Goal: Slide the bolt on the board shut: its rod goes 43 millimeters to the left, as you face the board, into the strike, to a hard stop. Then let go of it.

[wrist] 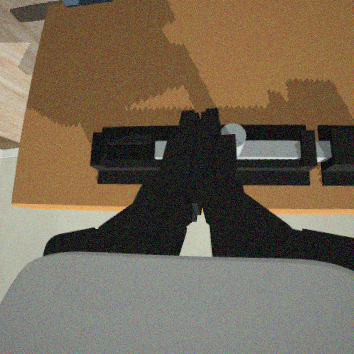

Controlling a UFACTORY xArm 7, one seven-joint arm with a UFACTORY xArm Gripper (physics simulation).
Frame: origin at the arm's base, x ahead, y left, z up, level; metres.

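Seen in the pictures: gripper, fingertip midpoint: (pixel 204 133).
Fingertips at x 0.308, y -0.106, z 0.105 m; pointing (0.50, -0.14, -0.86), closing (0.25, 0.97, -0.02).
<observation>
Offsets run from my fingertips to a thing's middle. "spot": to the spot under its first point. Level surfaces: height alone.
The orange-brown board @[0.042 m ahead, 0.021 m right, 0.051 m down] (pixel 260 45) fills much of the wrist view. A black bolt housing (pixel 204 131) is no guide to the bolt's hidden middle, which lies behind my fingers; its lower rail @[spot: 0.049 m ahead, 0.025 m left, 0.015 m up] (pixel 275 177) shows at the right. The light grey rod @[0.041 m ahead, 0.021 m left, 0.000 m up] (pixel 270 150) lies in the housing, and its right end crosses a narrow gap to the black strike @[spot: 0.046 m ahead, 0.062 m left, 0.006 m up] (pixel 342 155) at the right edge. A round grey knob (pixel 233 134) stands on the rod. My gripper (pixel 204 133) is shut and empty, with its fingers just left of the knob; whether they touch it I cannot tell.
Dark shadows lie across the board above the bolt. A wood-patterned surface @[0.136 m down] (pixel 12 90) shows beyond the board's left edge. Part of a blue thing @[spot: 0.003 m back, 0.100 m right, 0.128 m down] (pixel 87 2) shows at the top left, beside a dark grey bar (pixel 30 13).
</observation>
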